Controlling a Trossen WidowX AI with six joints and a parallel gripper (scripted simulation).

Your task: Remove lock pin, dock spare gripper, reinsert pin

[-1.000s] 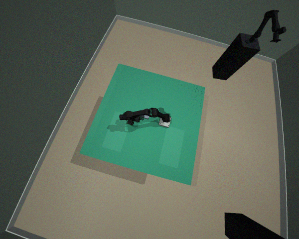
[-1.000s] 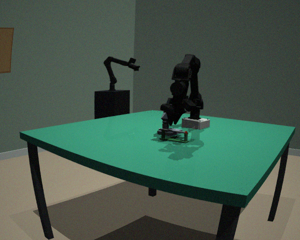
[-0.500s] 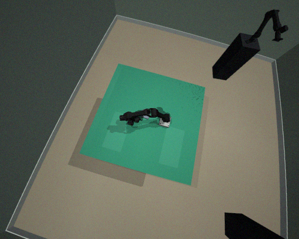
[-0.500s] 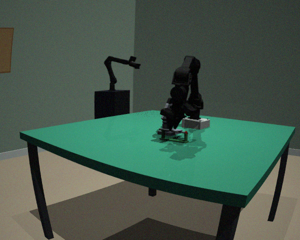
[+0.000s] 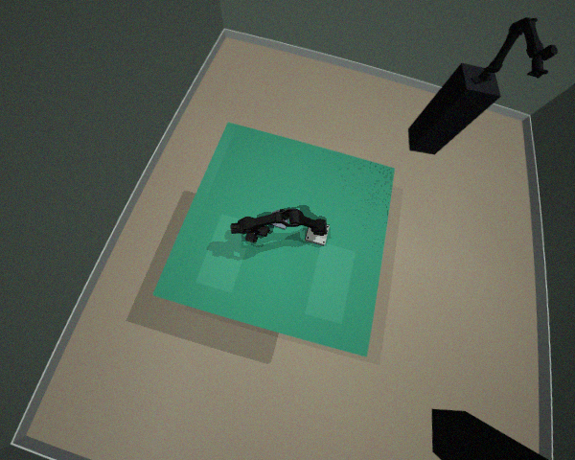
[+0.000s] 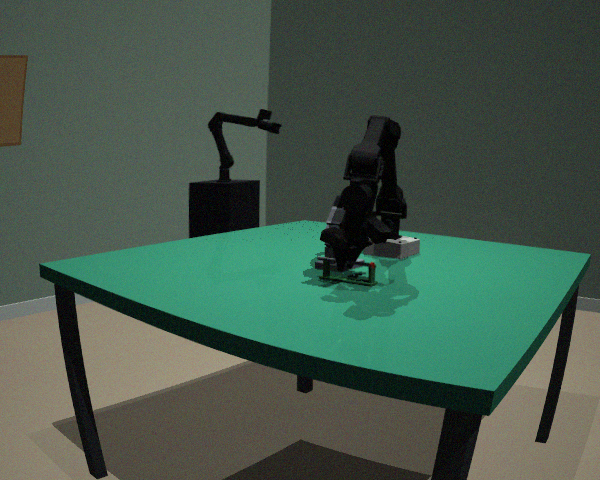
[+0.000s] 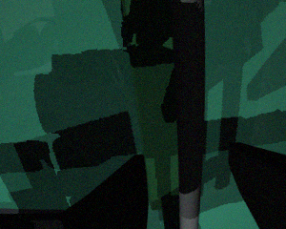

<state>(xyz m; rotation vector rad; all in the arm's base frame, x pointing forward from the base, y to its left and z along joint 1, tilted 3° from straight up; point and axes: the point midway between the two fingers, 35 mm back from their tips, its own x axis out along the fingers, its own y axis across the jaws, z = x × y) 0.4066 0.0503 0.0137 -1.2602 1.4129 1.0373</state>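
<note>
Right now my gripper tip is 1 cm to the right of the green cradle. Also, from my gripper tip: mount: 13 cm behind, 8 cm to the right, 3 cm above; then spare gripper: 15 cm behind, 9 cm above, 8 cm to the right.
</note>
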